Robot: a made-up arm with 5 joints.
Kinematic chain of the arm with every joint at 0, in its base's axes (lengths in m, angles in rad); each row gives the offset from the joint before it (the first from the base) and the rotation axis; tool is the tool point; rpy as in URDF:
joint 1: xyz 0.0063 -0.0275 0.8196 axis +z
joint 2: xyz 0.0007 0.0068 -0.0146 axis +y
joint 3: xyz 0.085 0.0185 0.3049 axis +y
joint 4: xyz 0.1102 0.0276 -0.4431 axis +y
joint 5: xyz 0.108 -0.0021 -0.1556 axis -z
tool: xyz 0.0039 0.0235 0.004 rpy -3.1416 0 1.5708
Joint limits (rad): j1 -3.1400..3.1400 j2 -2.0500..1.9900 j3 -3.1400..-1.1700 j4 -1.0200..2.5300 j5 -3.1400..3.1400
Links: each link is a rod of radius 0.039 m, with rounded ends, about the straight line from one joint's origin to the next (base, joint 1, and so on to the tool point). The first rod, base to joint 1, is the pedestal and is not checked.
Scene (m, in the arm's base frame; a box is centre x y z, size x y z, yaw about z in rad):
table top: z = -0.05
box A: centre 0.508 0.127 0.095 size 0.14 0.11 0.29 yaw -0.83
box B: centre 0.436 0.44 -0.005 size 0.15 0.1 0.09 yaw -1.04
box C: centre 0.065 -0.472 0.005 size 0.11 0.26 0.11 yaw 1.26
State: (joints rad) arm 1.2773 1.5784 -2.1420 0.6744 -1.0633
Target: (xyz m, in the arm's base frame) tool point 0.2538 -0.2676 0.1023
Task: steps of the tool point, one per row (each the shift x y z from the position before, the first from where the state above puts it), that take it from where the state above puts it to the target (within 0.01 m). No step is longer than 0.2 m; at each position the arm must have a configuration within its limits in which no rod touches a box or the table.
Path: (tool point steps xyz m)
1: 0.1656 -0.0935 0.0280
2: 0.1199 -0.1352 0.0367
3: 0.0650 -0.1564 0.0441
4: 0.0095 -0.1560 0.0504
5: -0.0048 -0.1433 -0.0811
6: -0.0538 -0.1241 -0.0779
7: -0.0895 -0.0872 -0.0730
8: -0.1061 -0.0400 -0.0663

